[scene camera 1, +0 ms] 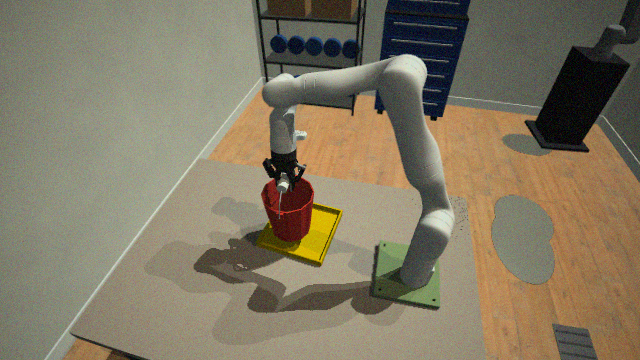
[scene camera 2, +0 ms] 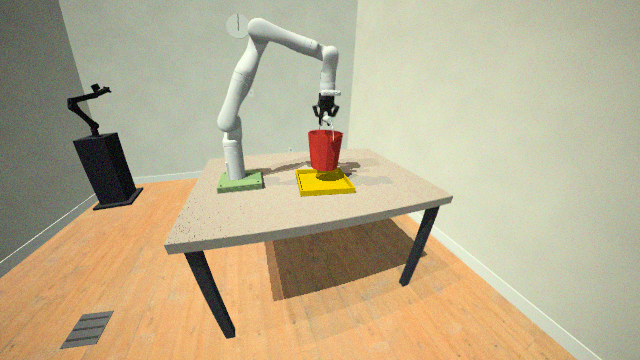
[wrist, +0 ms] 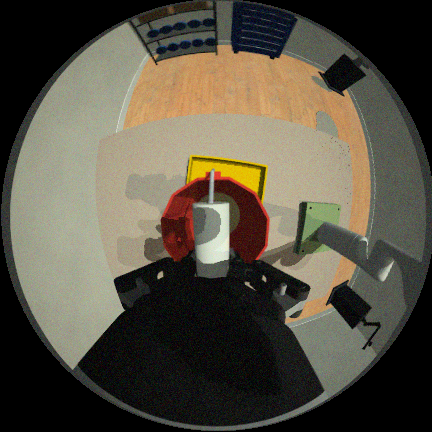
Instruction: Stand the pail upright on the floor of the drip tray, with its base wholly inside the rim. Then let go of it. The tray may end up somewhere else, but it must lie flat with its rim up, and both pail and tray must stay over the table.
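Where they show: gripper, fingertip midpoint: (scene camera 1: 285,189) (scene camera 2: 324,125) (wrist: 213,253); arm's base at its link origin: (scene camera 1: 413,275) (scene camera 2: 237,176) (wrist: 324,231).
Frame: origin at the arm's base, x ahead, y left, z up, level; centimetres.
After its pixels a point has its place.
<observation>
The red pail (scene camera 1: 291,220) {x 41.9, y -5.1, z 18.1 cm} (scene camera 2: 325,151) {x 40.9, y -20.1, z 15.2 cm} (wrist: 252,217) {x 36.7, y -13.4, z 16.4 cm} hangs upright above the yellow drip tray (scene camera 1: 322,234) {x 33.0, y -15.8, z -2.2 cm} (scene camera 2: 327,187) {x 41.1, y -23.8, z -2.2 cm} (wrist: 240,170) {x 35.0, y -26.0, z -2.2 cm}. In scene view 2 its base is a little above the tray, with its shadow on the tray floor. My gripper (scene camera 1: 283,184) {x 44.3, y -11.2, z 26.0 cm} (scene camera 2: 326,120) {x 44.3, y -11.2, z 26.0 cm} (wrist: 213,253) {x 44.3, y -11.2, z 26.0 cm} is shut on the white grip of the pail's handle, above the pail's mouth. The tray lies flat on the table, rim up. In scene view 1 the pail covers the tray's left back part, and in the wrist view it hides the tray's near part.
The table (scene camera 1: 200,320) {x 68.2, y 22.4, z -2.6 cm} (scene camera 2: 240,215) {x -1.1, y -32.9, z -2.6 cm} bears the tray and the arm's green base plate (scene camera 1: 390,295) {x 8.0, y 8.1, z -0.2 cm} (scene camera 2: 241,188) {x 1.2, y -12.3, z -1.2 cm} (wrist: 326,212) {x -0.1, y -8.4, z 0.3 cm}, which lies to the right of the tray in scene view 1. A wall (scene camera 1: 100,100) runs along the table's left side there.
</observation>
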